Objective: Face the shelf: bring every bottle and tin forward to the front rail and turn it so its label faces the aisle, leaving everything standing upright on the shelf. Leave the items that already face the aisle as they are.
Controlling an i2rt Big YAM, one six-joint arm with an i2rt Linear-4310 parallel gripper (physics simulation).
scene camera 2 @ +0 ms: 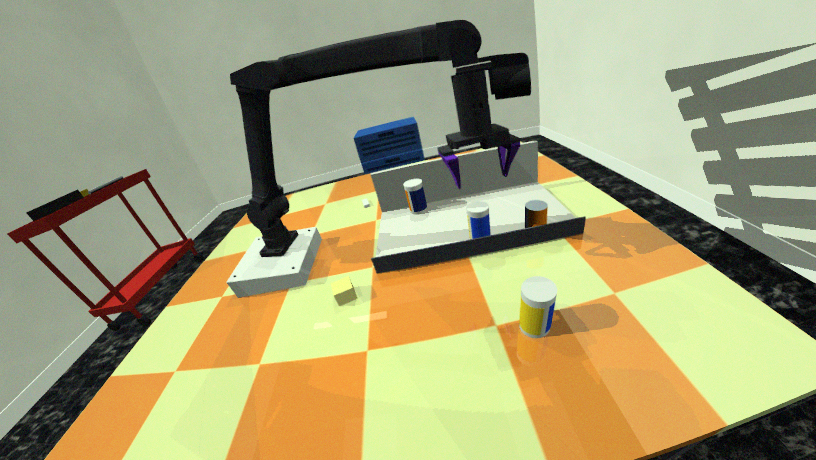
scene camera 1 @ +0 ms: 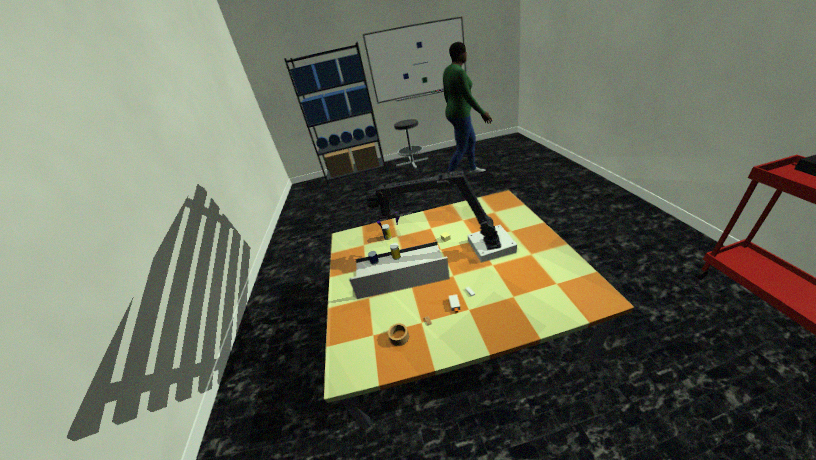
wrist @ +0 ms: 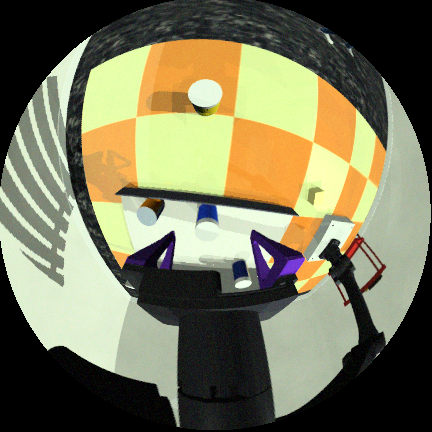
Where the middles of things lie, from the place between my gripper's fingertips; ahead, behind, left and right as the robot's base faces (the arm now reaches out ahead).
Now: the dark front rail (scene camera 2: 552,231) 10 mm behind my hand, 40 mm to the left of it and 190 mm below it. Round my hand: shelf (scene camera 2: 445,221) (30 mm behind, 190 mm to the left, 140 mm below).
